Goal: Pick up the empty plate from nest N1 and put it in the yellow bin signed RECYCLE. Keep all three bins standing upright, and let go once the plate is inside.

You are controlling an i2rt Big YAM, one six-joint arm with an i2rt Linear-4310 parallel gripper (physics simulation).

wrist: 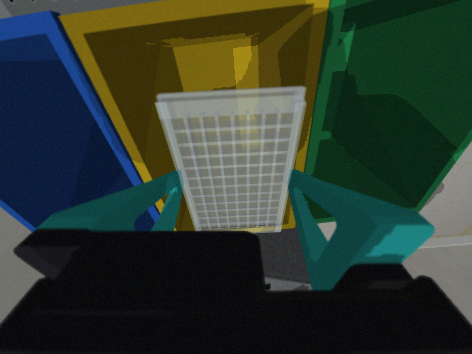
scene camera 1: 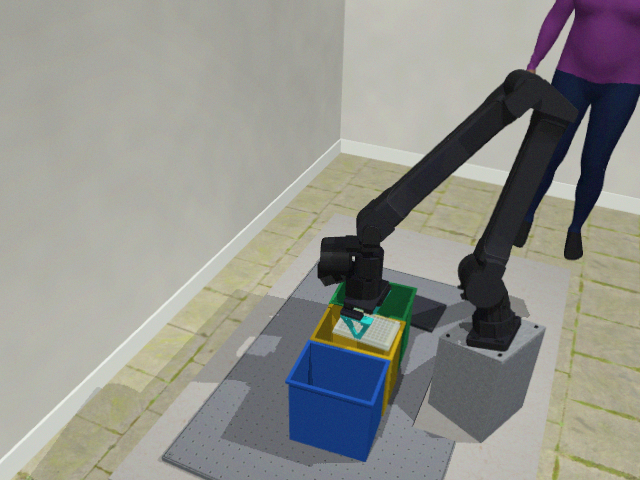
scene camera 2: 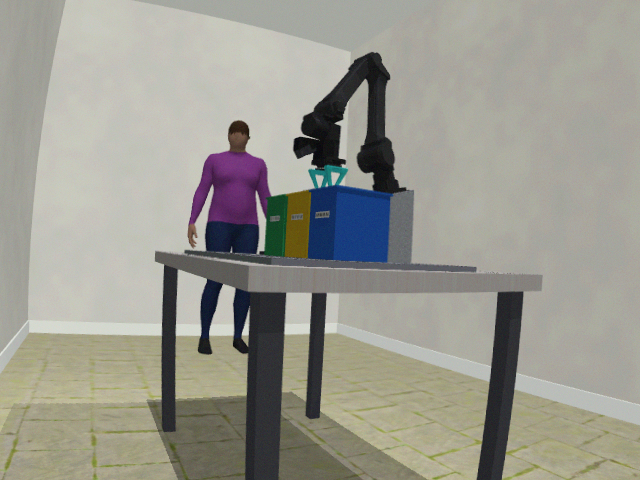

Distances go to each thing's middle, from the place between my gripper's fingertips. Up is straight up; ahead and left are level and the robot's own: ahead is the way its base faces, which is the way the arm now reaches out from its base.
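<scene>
The dark nest [scene camera 1: 423, 309] is 320 mm to the right of my hand, 10 mm ahead of it and 180 mm below it, and going by their middles, it's the farthest from my hand of the things named here. There's a blue bin [scene camera 1: 336, 395] too, 140 mm to the left of my hand, 10 mm behind it and 100 mm below it. The green bin [scene camera 1: 398, 305] is 100 mm below my hand, 30 mm ahead of it and 120 mm to the right of it. As for the yellow bin [scene camera 1: 323, 333], my hand is 100 mm above it, 10 mm short of it and 10 mm to the right of it. Going by their middles, that yellow bin is the nearest to my hand of the things named here.
</scene>
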